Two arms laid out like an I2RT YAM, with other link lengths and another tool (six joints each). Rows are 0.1 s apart.
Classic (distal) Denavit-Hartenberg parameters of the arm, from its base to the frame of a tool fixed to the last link. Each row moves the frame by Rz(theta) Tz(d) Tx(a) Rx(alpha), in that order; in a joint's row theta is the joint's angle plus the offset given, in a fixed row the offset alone. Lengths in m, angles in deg.
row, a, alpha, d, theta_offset
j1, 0.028, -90, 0.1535, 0
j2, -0.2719, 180, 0, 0
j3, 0.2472, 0, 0, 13.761
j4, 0.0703, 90, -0.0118, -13.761
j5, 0, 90, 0.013, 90
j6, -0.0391, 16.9, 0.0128, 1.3
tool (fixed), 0, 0, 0.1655, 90
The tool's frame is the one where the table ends.
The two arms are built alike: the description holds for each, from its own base.
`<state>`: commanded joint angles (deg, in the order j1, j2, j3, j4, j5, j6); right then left.
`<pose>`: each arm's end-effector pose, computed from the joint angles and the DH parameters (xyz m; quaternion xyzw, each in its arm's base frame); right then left.
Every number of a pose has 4 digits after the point. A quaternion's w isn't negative.
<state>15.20 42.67 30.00 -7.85 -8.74 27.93 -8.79 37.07 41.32 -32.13 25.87 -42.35</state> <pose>0.2912 0.1292 0.3041 0.0964 0.7358 0.2615 0.6172 0.2625 -0.0486 0.2744 -0.1764 0.7699 -0.3638 0.4937</pose>
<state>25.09 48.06 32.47 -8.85 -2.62 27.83 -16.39 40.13 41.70 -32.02 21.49 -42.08</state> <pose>0.2882 0.1685 0.2920 0.0558 0.7618 0.2584 0.5914 0.2651 -0.0718 0.2646 -0.1439 0.7922 -0.3583 0.4725</pose>
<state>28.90 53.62 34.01 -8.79 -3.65 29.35 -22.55 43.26 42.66 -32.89 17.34 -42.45</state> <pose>0.2886 0.1956 0.2753 0.0377 0.7861 0.2753 0.5521 0.2654 -0.0895 0.2550 -0.1224 0.8133 -0.3455 0.4519</pose>
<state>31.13 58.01 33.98 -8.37 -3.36 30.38 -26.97 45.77 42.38 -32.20 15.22 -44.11</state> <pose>0.2897 0.2098 0.2520 0.0303 0.8081 0.2713 0.5220 0.2646 -0.1054 0.2429 -0.1131 0.8272 -0.3429 0.4306</pose>
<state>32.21 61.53 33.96 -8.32 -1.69 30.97 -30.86 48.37 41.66 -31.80 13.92 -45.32</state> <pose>0.2936 0.2136 0.2315 0.0311 0.8253 0.2519 0.5044 0.2609 -0.1205 0.2263 -0.1009 0.8440 -0.3376 0.4044</pose>
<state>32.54 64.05 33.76 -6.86 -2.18 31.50 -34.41 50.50 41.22 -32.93 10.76 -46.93</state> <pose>0.2963 0.2188 0.2208 0.0310 0.8320 0.2527 0.4930 0.2553 -0.1258 0.2093 -0.0984 0.8625 -0.3139 0.3846</pose>
